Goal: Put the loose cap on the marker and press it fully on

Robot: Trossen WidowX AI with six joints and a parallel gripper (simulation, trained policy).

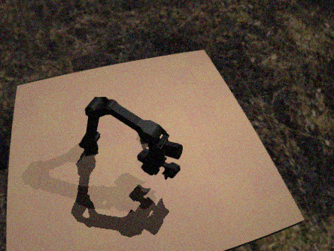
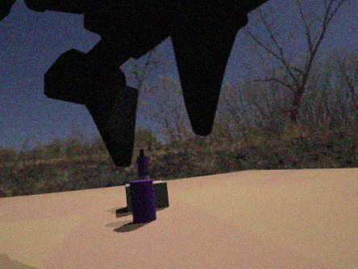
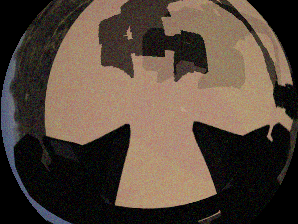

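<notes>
Now: the purple cap 16 cm to the left of my gripper tip and 5 cm below it. Round my gripper tip: pale holder block: 2 cm ahead, 27 cm to the left, 5 cm below.
</notes>
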